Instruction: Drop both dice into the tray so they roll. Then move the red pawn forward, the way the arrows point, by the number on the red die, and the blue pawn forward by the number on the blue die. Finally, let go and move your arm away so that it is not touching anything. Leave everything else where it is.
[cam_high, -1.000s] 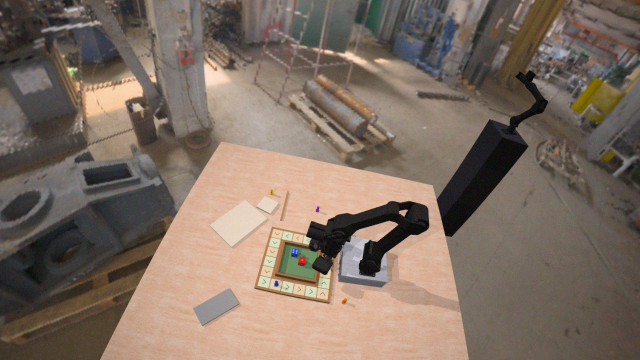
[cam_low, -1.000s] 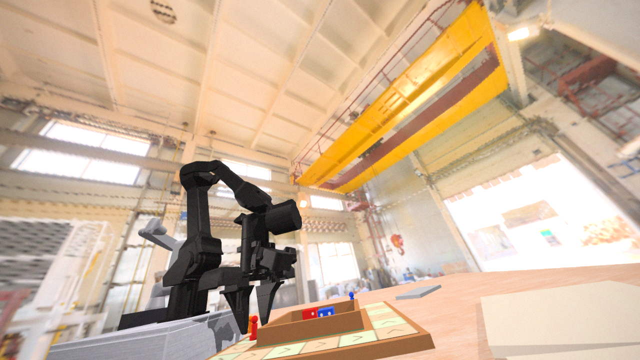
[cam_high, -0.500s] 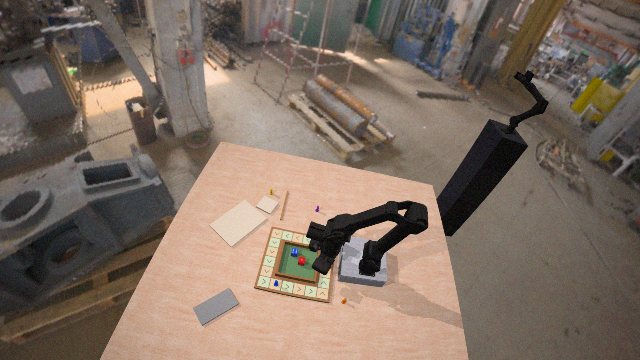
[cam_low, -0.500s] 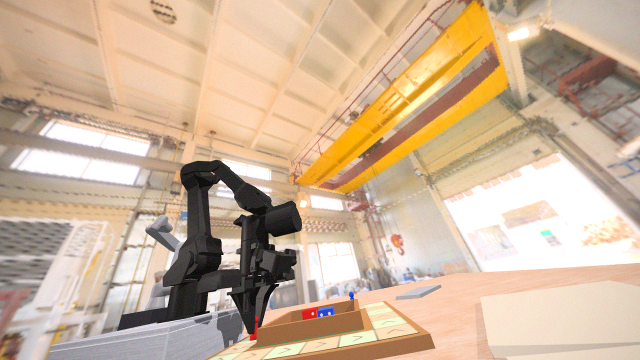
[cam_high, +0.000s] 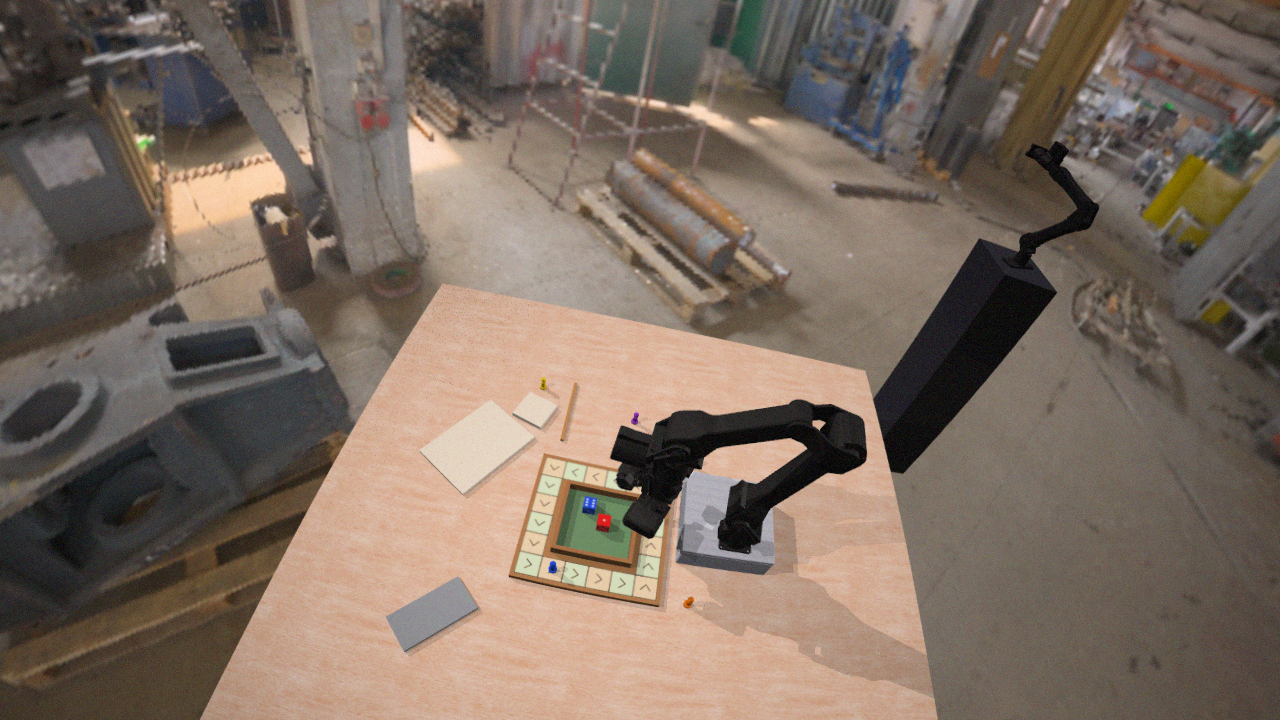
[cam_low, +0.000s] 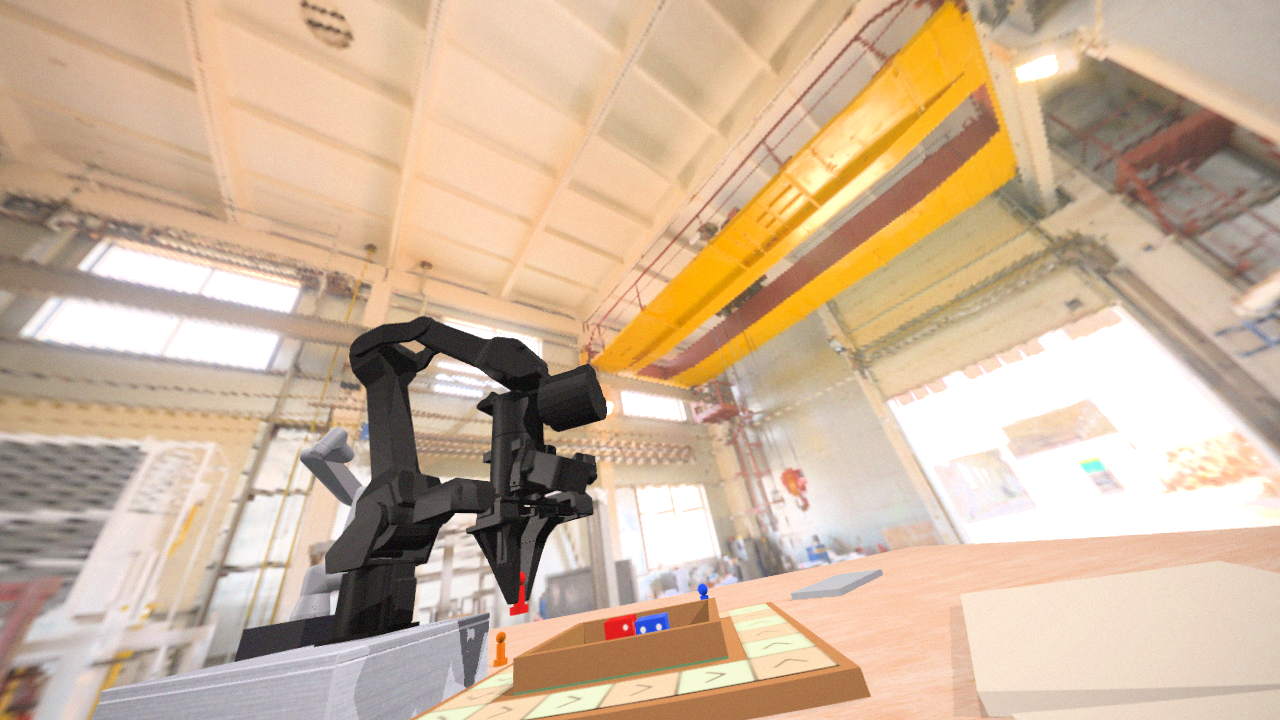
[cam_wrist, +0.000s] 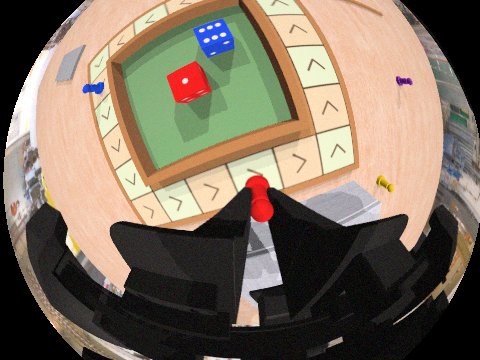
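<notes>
My gripper tip is 17 cm short of the blue pawn, 14 cm to the right of it and 4 cm above it. Round my gripper tip: red pawn: 1 cm above; orange pawn: 15 cm to the left, 10 cm behind, 5 cm below; green tray: 10 cm ahead, 6 cm below, 2 cm to the left.
</notes>
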